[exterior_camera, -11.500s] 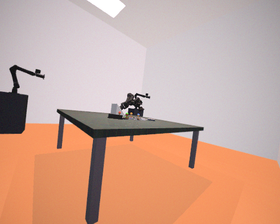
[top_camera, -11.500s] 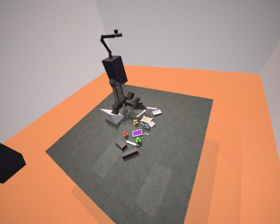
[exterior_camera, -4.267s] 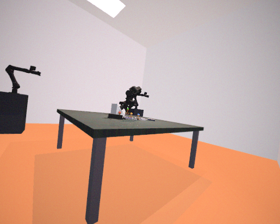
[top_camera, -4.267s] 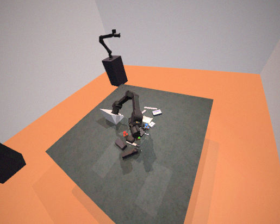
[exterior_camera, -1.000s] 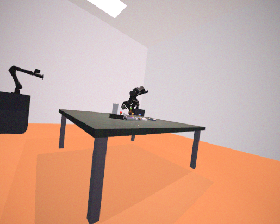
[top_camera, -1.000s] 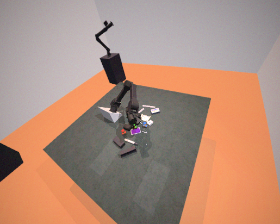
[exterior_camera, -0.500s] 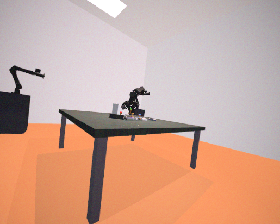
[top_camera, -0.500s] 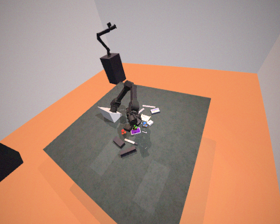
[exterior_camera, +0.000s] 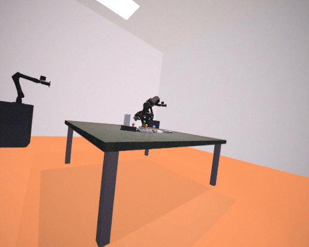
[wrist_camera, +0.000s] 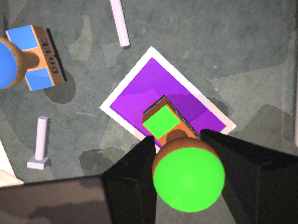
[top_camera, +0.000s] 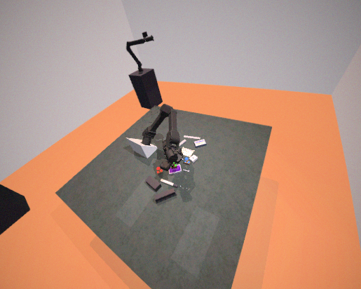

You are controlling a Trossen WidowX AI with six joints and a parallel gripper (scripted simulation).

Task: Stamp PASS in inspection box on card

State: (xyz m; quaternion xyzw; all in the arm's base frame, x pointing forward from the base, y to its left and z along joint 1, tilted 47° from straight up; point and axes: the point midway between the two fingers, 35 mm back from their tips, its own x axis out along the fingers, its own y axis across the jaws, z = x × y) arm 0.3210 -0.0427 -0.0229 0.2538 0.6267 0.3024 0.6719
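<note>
Now: the purple ink pad 60 mm below my gripper tip. The rest, counted from my gripper tip: green-knobbed stamp (right at my gripper tip); then blue-knobbed stamp (50 mm ahead, 90 mm to the left, 40 mm below); then red-knobbed stamp (90 mm behind, 70 mm to the right, 40 mm below).
</note>
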